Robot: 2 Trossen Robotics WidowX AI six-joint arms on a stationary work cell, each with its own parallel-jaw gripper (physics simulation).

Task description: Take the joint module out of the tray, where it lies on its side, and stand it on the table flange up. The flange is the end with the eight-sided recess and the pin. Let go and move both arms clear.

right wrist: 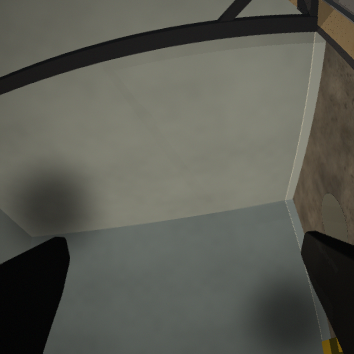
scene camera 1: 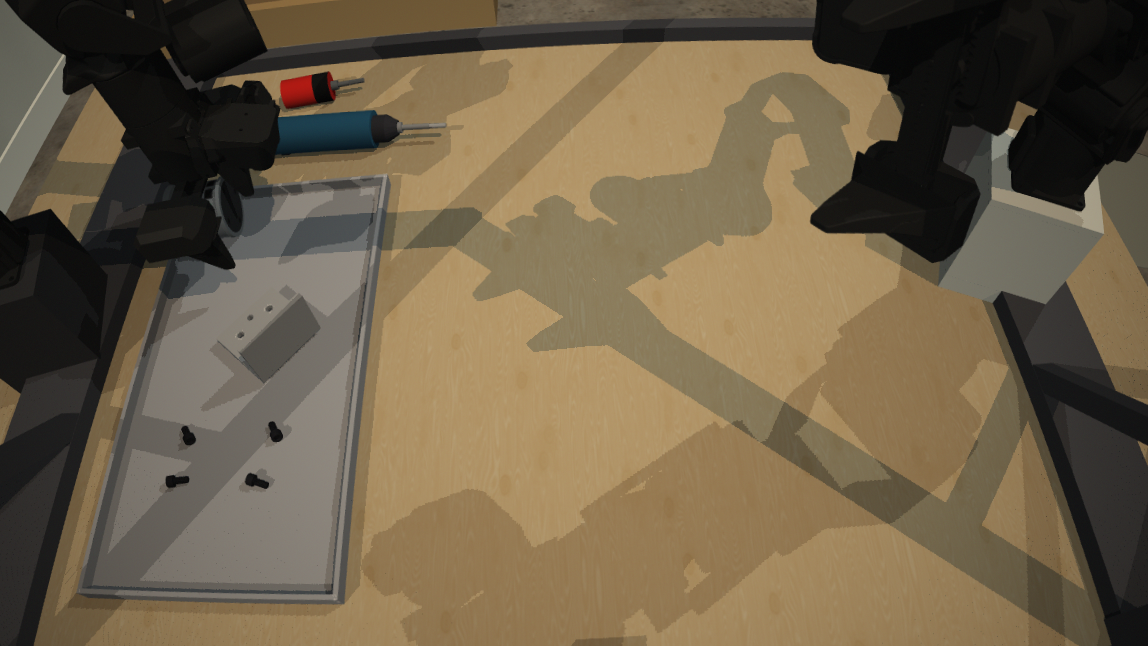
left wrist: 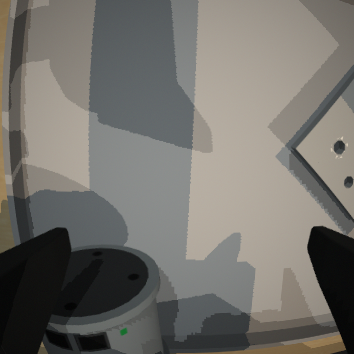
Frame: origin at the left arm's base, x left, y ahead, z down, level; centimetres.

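Seen in the pictures: left gripper, fingertip midpoint: point(scene camera 1: 240, 229) point(left wrist: 191, 241); right gripper, fingertip midpoint: point(right wrist: 188, 248) point(scene camera 1: 833, 134); right arm's base at its link origin: point(scene camera 1: 1046, 175).
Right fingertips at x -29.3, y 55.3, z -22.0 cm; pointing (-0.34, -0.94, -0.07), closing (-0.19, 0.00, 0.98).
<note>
A point is followed by its place in that frame.
The joint module point(scene camera 1: 230, 206) {y 19.2, x 7.7, z 8.3 cm} point(left wrist: 105, 285) {y 19.1, x 7.1, z 7.9 cm} is a grey cylinder lying on its side at the tray's far left end. In the left wrist view, its dark round end with small holes and part of its windowed side show; no eight-sided recess or pin shows. The tray point(scene camera 1: 358, 401) {y 29.0, x -16.0, z 11.1 cm} point(left wrist: 17, 100) {y 27.3, x 10.3, z 11.5 cm} is grey and shallow. My left gripper point(scene camera 1: 238, 227) {y 20.5, x 3.4, z 7.6 cm} point(left wrist: 191, 241) {y 20.5, x 3.4, z 7.6 cm} is open over that end of the tray. Its left finger in the wrist view covers part of the module, and the arm hides much of it in the scene view. My right gripper point(scene camera 1: 947, 233) point(right wrist: 188, 248) {y 55.3, x -29.3, z -22.0 cm} is open, at the far right.
In the tray are a grey block with holes point(scene camera 1: 280, 341) {y 23.6, x -9.8, z 8.6 cm} point(left wrist: 325, 155) {y 21.8, x -3.5, z 10.6 cm} and several black bolts point(scene camera 1: 275, 432) {y 21.8, x -17.1, z 10.7 cm}. A blue driver point(scene camera 1: 329, 132) {y 29.9, x 15.5, z 8.8 cm} and a red tool point(scene camera 1: 298, 91) {y 26.6, x 25.0, z 9.4 cm} lie behind the tray. A pale box point(scene camera 1: 1019, 249) {y 86.0, x -22.4, z 4.4 cm} stands below the right arm.
</note>
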